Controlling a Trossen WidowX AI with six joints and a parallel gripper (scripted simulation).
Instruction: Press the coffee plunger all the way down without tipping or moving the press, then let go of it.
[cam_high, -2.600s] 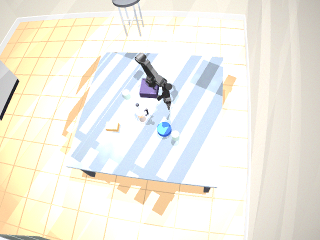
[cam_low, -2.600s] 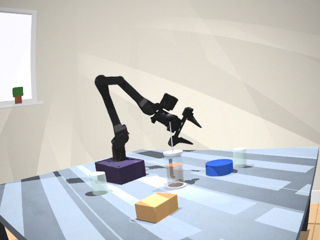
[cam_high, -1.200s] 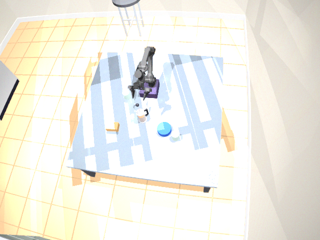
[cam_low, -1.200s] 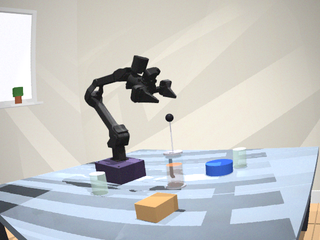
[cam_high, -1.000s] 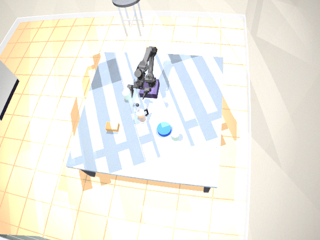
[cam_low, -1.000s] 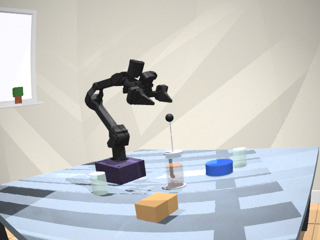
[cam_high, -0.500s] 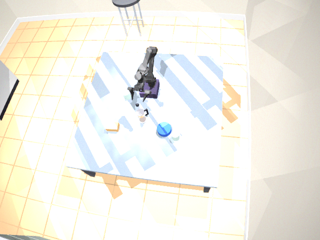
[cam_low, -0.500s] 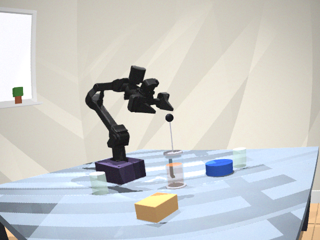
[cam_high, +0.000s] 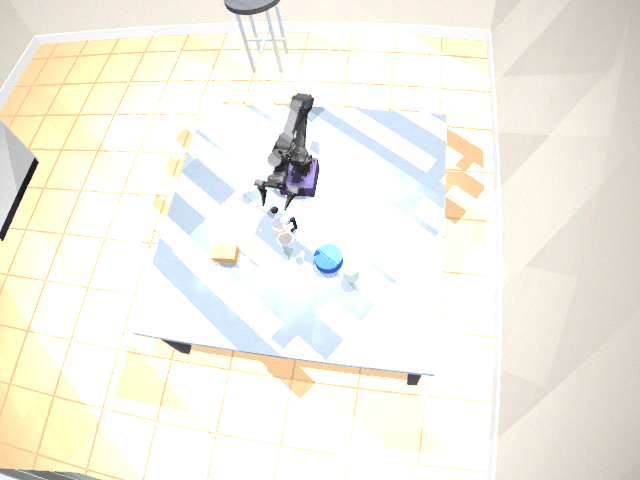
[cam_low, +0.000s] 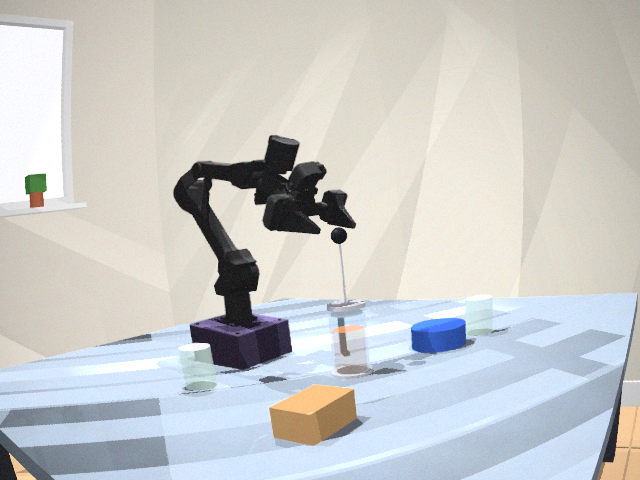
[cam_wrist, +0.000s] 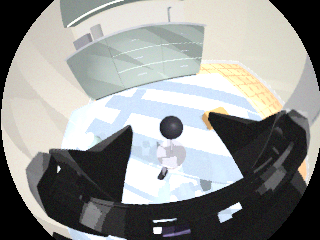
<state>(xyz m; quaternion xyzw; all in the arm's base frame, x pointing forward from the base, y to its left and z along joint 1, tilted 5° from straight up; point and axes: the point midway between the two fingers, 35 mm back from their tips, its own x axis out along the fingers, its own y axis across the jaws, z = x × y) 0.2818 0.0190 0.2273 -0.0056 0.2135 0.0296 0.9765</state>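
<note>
My gripper tip is 140 mm above the glass coffee press, 10 mm to the right of it and 10 mm past it. Also, from my gripper tip: blue flat cylinder 250 mm below, 220 mm to the left, 40 mm ahead; orange block 240 mm below, 230 mm to the right, 150 mm ahead.
</note>
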